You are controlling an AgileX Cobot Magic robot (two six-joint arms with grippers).
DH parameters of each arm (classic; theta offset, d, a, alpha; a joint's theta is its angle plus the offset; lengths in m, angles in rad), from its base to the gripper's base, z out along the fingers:
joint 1: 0 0.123 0 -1.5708
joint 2: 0.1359 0 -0.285 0
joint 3: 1.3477 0 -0.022 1.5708
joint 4: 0 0.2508 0 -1.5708
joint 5: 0 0 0.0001 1.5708
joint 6: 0 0.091 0 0
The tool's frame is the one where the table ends.
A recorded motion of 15 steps. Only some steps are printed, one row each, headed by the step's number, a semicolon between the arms.
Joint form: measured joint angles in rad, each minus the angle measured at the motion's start. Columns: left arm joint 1, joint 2, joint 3, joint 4, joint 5, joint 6; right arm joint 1, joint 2, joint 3, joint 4, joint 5, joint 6.
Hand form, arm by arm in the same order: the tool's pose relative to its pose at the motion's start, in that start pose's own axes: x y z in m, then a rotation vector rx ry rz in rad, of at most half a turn. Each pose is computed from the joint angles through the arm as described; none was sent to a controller.
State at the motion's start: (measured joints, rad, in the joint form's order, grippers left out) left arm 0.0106 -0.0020 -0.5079 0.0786 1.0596 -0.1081; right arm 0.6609 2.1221 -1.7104 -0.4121 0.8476 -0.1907
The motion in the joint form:
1: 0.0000 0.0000 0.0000 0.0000 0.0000 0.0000; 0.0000 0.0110 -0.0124 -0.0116 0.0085 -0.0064
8: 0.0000 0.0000 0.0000 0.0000 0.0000 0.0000; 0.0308 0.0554 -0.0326 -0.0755 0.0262 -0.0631
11: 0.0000 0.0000 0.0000 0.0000 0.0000 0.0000; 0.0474 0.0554 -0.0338 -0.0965 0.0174 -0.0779
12: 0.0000 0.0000 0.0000 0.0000 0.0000 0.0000; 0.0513 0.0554 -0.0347 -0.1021 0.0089 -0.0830
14: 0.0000 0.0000 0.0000 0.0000 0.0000 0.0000; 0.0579 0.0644 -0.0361 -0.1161 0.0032 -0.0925
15: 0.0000 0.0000 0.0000 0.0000 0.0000 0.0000; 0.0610 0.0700 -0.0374 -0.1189 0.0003 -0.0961
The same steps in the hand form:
1: 0.0000 0.0000 0.0000 0.0000 0.0000 0.0000; -0.0009 -0.0007 0.0024 0.0075 0.0088 -0.0136
8: 0.0000 0.0000 0.0000 0.0000 0.0000 0.0000; -0.0070 0.0120 0.0138 0.0329 0.0424 -0.1463
11: 0.0000 0.0000 0.0000 0.0000 0.0000 0.0000; -0.0115 0.0169 0.0112 0.0469 0.0283 -0.1889
12: 0.0000 0.0000 0.0000 0.0000 0.0000 0.0000; -0.0133 0.0178 0.0105 0.0521 0.0182 -0.2009
14: 0.0000 0.0000 0.0000 0.0000 0.0000 0.0000; -0.0148 0.0210 0.0132 0.0584 0.0179 -0.2281
15: 0.0000 0.0000 0.0000 0.0000 0.0000 0.0000; -0.0156 0.0229 0.0150 0.0583 0.0175 -0.2377

